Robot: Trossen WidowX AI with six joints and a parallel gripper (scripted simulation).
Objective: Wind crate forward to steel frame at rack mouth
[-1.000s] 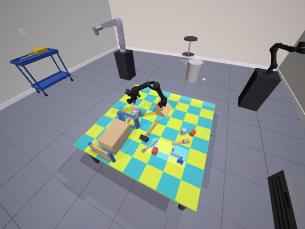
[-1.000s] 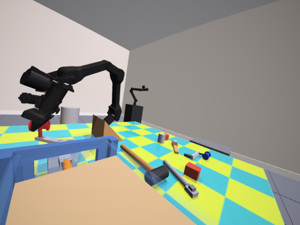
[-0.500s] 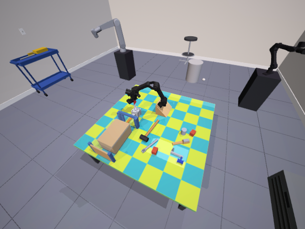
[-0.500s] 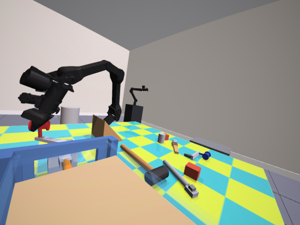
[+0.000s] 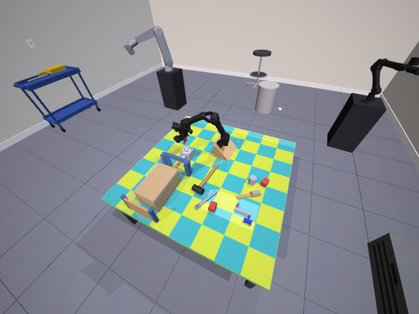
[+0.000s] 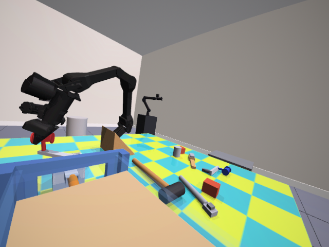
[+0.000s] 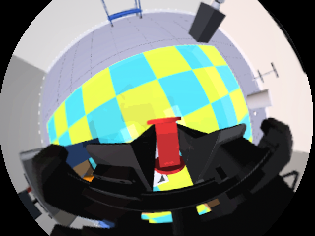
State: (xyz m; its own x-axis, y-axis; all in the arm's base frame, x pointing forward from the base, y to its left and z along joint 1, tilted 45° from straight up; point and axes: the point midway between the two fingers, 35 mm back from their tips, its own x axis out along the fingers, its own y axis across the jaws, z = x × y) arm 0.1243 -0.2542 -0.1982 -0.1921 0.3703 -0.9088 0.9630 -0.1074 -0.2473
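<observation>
Now: the winch handle 30 mm ahead of my gripper tip, 50 mm to the left of it and 30 mm below it. The rest, counted from my gripper tip: brush: 200 mm ahead, 740 mm to the left, 110 mm below; red grip: 20 mm to the left; grey winch: 60 mm ahead, 80 mm to the left, 100 mm below.
</observation>
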